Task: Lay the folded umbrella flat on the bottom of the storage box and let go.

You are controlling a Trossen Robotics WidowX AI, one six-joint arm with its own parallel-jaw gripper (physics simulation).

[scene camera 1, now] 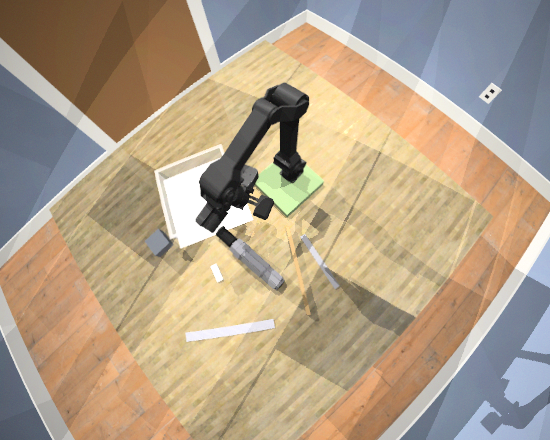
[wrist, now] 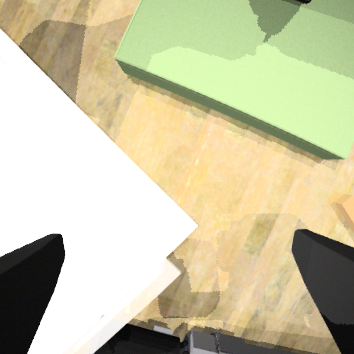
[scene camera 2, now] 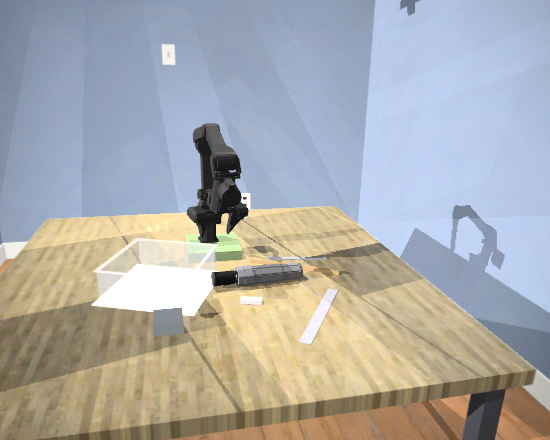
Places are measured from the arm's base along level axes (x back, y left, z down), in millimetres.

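Pixels of known places: gripper, fingertip midpoint: (scene camera 1: pixel 246 201) (wrist: pixel 179 243) (scene camera 2: pixel 214 235); arm's base, link origin: (scene camera 1: pixel 291 172) (scene camera 2: pixel 208 239).
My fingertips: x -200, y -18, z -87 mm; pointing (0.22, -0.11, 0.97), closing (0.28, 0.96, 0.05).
Note:
Ahead of a thing's pixels: the offset from my fingertips to its middle.
The folded umbrella, grey with a black handle, {dz +93, dx -126, dy +104 mm} (scene camera 1: pixel 256 264) (scene camera 2: pixel 270 274) (wrist: pixel 220 344) lies on the table outside the storage box {dz +72, dx -71, dy -175 mm} (scene camera 1: pixel 166 200) (scene camera 2: pixel 115 257) (wrist: pixel 75 150), its handle end close to the box's near side. The box has a white bottom and pale, see-through walls. In the wrist view, part of the umbrella shows at the bottom edge. My gripper (scene camera 1: pixel 237 215) (scene camera 2: pixel 215 225) (wrist: pixel 179 243) is open, with nothing between its fingers. It hangs above the table and the box's edge, between the green slab and the umbrella. The arm hides part of the box in scene camera 1.
The arm's base stands on a green slab (scene camera 1: pixel 289 202) (scene camera 2: pixel 225 255) (wrist: pixel 240 90). A grey block {dz +102, dx -303, dy -185 mm} (scene camera 1: pixel 158 242) (scene camera 2: pixel 168 321) and a small white block {dz +114, dx -238, dy +49 mm} (scene camera 1: pixel 216 273) (scene camera 2: pixel 251 300) lie near the box. A white strip {dz +119, dx -353, dy +208 mm} (scene camera 1: pixel 230 330) (scene camera 2: pixel 318 316), a thin grey strip {dz +119, dx +16, dy +289 mm} (scene camera 1: pixel 320 261) and a wooden stick {dz +114, dx -53, dy +251 mm} (scene camera 1: pixel 299 270) lie around the umbrella.

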